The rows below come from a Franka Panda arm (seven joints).
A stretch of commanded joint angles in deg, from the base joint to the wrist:
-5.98 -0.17 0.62 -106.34 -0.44 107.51 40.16
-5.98 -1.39 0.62 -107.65 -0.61 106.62 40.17
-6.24 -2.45 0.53 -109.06 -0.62 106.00 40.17
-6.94 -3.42 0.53 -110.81 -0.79 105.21 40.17
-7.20 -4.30 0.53 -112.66 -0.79 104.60 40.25
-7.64 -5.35 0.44 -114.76 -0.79 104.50 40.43
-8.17 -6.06 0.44 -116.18 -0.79 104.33 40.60
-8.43 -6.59 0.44 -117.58 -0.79 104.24 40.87
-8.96 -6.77 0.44 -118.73 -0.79 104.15 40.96
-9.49 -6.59 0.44 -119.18 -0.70 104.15 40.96
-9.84 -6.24 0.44 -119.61 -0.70 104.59 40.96
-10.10 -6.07 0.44 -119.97 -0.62 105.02 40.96
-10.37 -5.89 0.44 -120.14 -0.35 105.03 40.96
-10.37 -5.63 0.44 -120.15 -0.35 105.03 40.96
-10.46 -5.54 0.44 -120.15 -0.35 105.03 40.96
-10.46 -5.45 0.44 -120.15 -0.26 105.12 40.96
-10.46 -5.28 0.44 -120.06 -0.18 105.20 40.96
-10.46 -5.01 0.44 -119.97 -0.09 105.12 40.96
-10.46 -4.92 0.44 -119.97 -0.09 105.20 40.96
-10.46 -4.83 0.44 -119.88 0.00 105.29 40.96
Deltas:
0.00 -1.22 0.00 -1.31 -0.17 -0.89 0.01
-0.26 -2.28 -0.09 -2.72 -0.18 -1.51 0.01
-0.96 -3.25 -0.09 -4.47 -0.35 -2.30 0.01
-1.22 -4.13 -0.09 -6.32 -0.35 -2.91 0.09
-1.66 -5.18 -0.18 -8.42 -0.35 -3.01 0.27
-2.19 -5.89 -0.18 -9.84 -0.35 -3.18 0.44
-2.45 -6.42 -0.18 -11.24 -0.35 -3.27 0.71
-2.98 -6.60 -0.18 -12.39 -0.35 -3.36 0.80
-3.51 -6.42 -0.18 -12.84 -0.26 -3.36 0.80
-3.86 -6.07 -0.18 -13.27 -0.26 -2.92 0.80
-4.12 -5.90 -0.18 -13.63 -0.18 -2.49 0.80
-4.39 -5.72 -0.18 -13.80 0.09 -2.48 0.80
-4.39 -5.46 -0.18 -13.81 0.09 -2.48 0.80
-4.48 -5.37 -0.18 -13.81 0.09 -2.48 0.80
-4.48 -5.28 -0.18 -13.81 0.18 -2.39 0.80
-4.48 -5.11 -0.18 -13.72 0.26 -2.31 0.80
-4.48 -4.84 -0.18 -13.63 0.35 -2.39 0.80
-4.48 -4.75 -0.18 -13.63 0.35 -2.31 0.80
-4.48 -4.66 -0.18 -13.54 0.44 -2.22 0.80

